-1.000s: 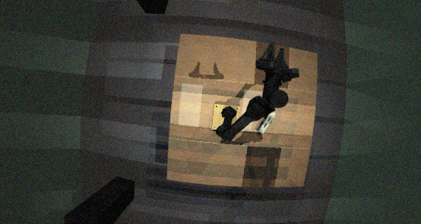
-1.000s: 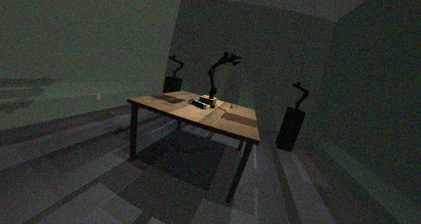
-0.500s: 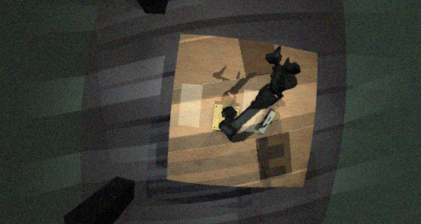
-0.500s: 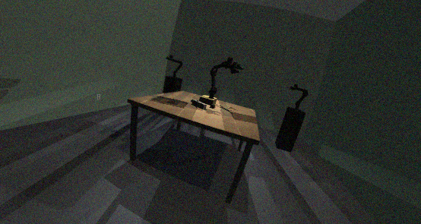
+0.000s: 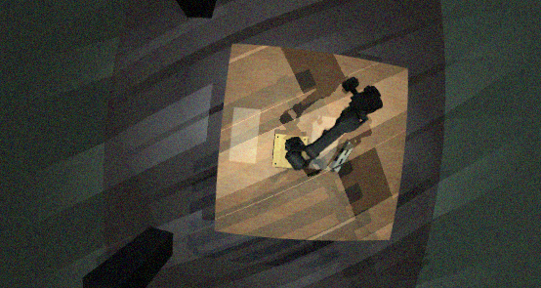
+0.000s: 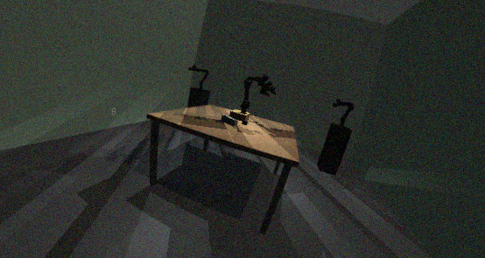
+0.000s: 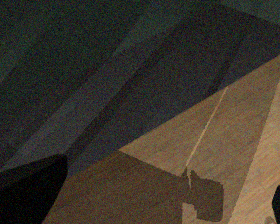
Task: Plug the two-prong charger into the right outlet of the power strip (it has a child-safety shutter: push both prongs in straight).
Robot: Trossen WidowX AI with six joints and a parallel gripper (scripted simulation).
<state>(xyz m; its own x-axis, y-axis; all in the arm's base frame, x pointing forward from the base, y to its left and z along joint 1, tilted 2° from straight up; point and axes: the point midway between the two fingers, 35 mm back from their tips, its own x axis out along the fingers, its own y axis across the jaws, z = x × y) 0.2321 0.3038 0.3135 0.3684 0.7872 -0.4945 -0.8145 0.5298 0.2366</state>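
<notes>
My gripper tip is now 30 mm past the black charger, 210 mm to the left of it and 350 mm above it.
</notes>
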